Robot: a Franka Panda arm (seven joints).
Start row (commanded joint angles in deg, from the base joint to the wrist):
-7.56 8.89 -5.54 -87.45 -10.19 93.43 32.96
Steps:
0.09 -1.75 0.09 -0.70 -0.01 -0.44 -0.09
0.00 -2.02 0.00 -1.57 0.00 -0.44 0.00
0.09 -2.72 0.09 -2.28 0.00 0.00 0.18
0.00 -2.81 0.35 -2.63 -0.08 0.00 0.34
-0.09 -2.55 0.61 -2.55 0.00 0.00 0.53
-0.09 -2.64 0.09 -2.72 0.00 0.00 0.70
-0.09 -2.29 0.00 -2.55 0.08 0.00 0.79
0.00 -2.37 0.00 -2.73 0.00 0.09 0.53
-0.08 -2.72 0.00 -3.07 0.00 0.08 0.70
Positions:
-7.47 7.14 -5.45 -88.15 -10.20 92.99 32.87
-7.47 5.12 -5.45 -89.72 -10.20 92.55 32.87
-7.38 2.40 -5.36 -92.00 -10.20 92.55 33.05
-7.38 -0.41 -5.01 -94.63 -10.28 92.55 33.39
-7.47 -2.96 -4.40 -97.18 -10.28 92.55 33.92
-7.56 -5.60 -4.31 -99.90 -10.28 92.55 34.62
-7.65 -7.89 -4.31 -102.45 -10.20 92.55 35.41
-7.65 -10.26 -4.31 -105.18 -10.20 92.64 35.94
-7.73 -12.98 -4.31 -108.25 -10.20 92.72 36.64

